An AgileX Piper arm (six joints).
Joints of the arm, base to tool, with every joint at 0 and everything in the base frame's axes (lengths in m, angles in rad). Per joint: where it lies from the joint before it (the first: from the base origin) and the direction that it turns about. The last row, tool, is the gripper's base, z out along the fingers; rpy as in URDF.
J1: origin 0 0 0.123 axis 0 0 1
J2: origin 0 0 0 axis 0 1 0
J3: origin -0.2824 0 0.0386 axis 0 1 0
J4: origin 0.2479 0 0.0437 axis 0.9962 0 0.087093
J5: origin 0 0 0 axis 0 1 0
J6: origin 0.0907 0 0.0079 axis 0.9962 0 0.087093
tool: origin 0 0 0 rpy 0 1.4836 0
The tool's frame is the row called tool.
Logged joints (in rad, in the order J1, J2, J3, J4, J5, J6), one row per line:
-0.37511, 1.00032, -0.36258, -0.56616, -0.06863, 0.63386
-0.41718, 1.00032, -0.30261, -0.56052, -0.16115, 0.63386
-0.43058, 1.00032, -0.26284, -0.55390, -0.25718, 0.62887
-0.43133, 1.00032, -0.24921, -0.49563, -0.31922, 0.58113
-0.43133, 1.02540, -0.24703, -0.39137, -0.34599, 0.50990
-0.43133, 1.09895, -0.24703, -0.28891, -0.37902, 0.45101
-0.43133, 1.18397, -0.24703, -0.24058, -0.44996, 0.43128
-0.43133, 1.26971, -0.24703, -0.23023, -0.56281, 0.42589
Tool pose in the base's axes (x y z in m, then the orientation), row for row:
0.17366, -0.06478, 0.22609, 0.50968, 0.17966, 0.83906, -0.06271
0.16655, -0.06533, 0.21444, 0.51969, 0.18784, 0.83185, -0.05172
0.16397, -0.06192, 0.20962, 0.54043, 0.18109, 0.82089, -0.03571
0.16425, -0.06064, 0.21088, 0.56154, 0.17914, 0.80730, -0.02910
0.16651, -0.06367, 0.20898, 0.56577, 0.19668, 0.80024, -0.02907
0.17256, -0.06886, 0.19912, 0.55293, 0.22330, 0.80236, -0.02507
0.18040, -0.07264, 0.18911, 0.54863, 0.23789, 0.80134, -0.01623
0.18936, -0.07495, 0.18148, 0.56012, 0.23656, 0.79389, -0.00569
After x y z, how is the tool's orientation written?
As a quaternion, w x y z.
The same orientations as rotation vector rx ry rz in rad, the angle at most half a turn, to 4 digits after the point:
0.4327, 2.0207, -0.1510
0.4504, 1.9946, -0.1240
0.4304, 1.9510, -0.0849
0.4220, 1.9016, -0.0685
0.4625, 1.8817, -0.0684
0.5279, 1.8969, -0.0593
0.5634, 1.8979, -0.0384
0.5576, 1.8712, -0.0134

